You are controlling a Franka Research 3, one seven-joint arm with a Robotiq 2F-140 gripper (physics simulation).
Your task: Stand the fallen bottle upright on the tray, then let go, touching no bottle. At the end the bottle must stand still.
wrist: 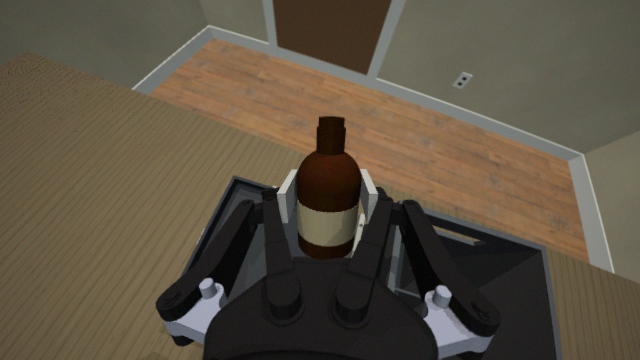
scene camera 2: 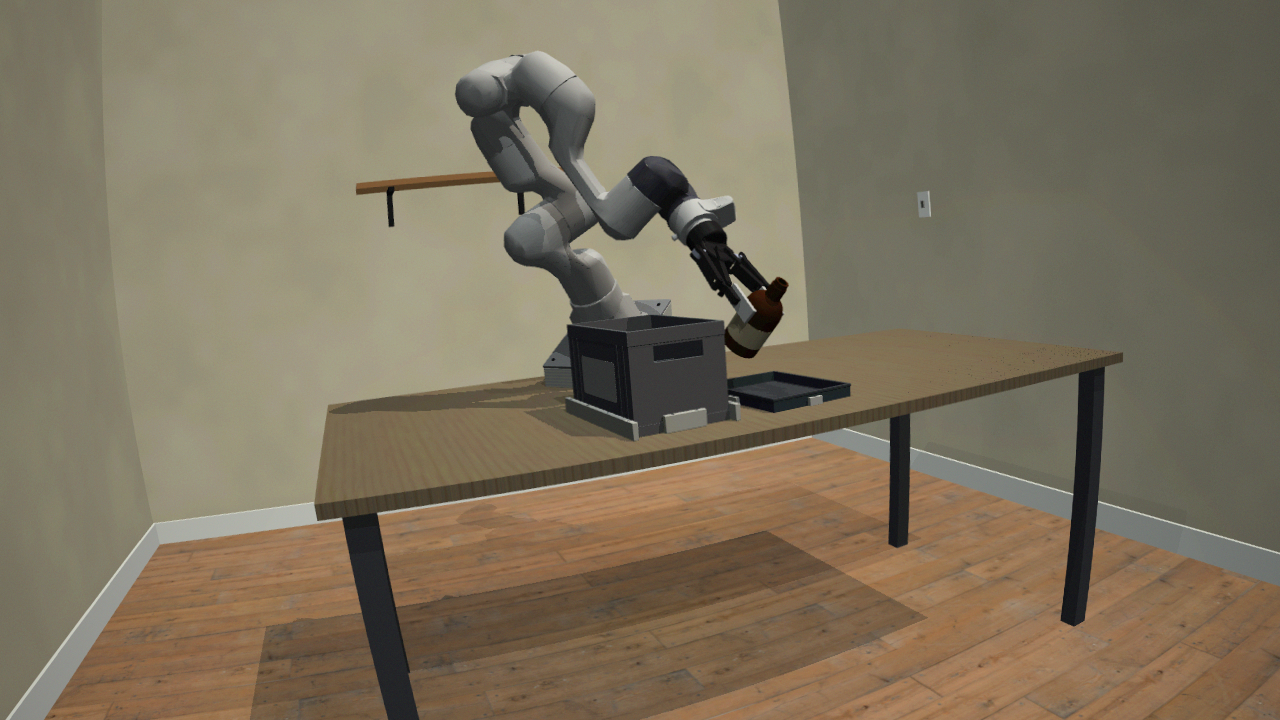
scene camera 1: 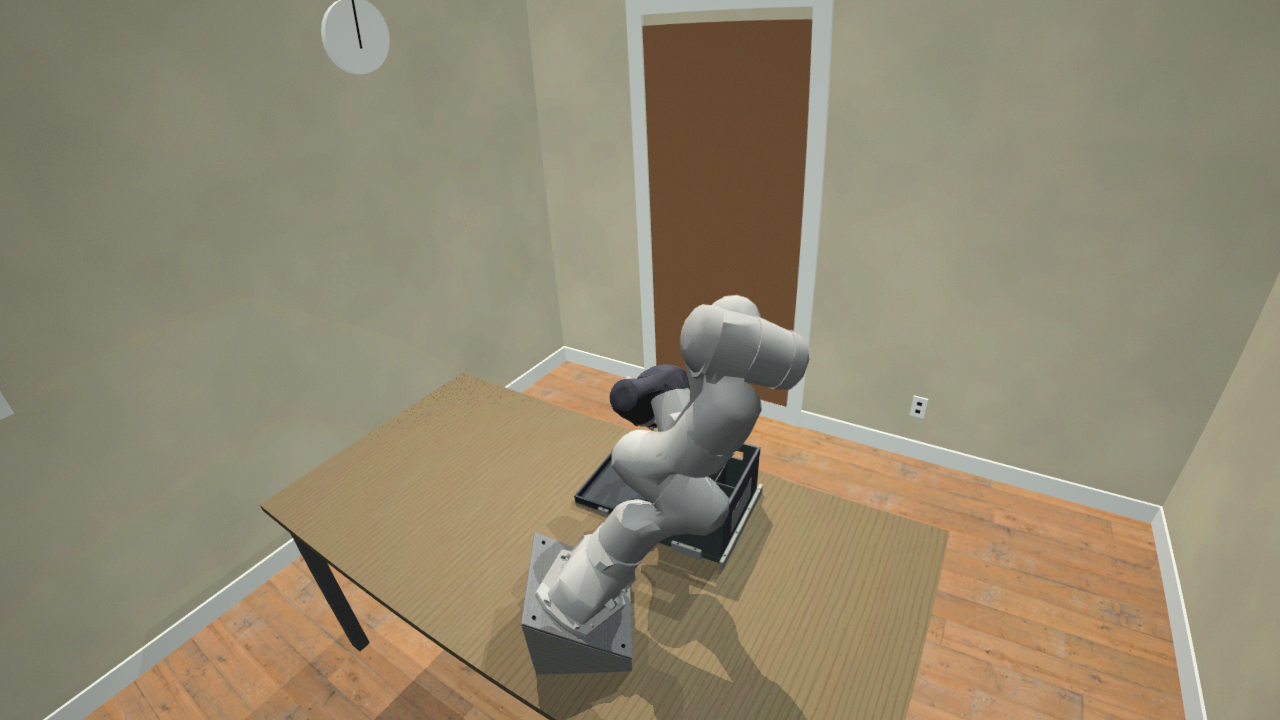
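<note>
The brown bottle (scene camera 2: 760, 315) (wrist: 328, 200) with a cream label is held in the air above the tray, tilted, its neck up and leaning to the right in the scene camera 2 view. My gripper (scene camera 2: 756, 302) (wrist: 328, 180) is shut on the bottle, one pad on each side of its body. The dark, low-rimmed tray (scene camera 2: 787, 402) (wrist: 215, 220) (scene camera 1: 588, 488) lies flat on the table beside the crate. The bottle's base is above the tray and apart from it. In the scene camera 1 view the arm hides the bottle and the fingers.
A tall dark grey crate (scene camera 2: 680, 380) (scene camera 1: 751, 474) (wrist: 551, 300) stands directly beside the tray, with pale brackets at its foot. Both stand on the wooden table (scene camera 1: 402, 465) (scene camera 2: 447, 447) near its edge away from the arm's base. A wall shelf (scene camera 2: 429, 182) is behind the arm.
</note>
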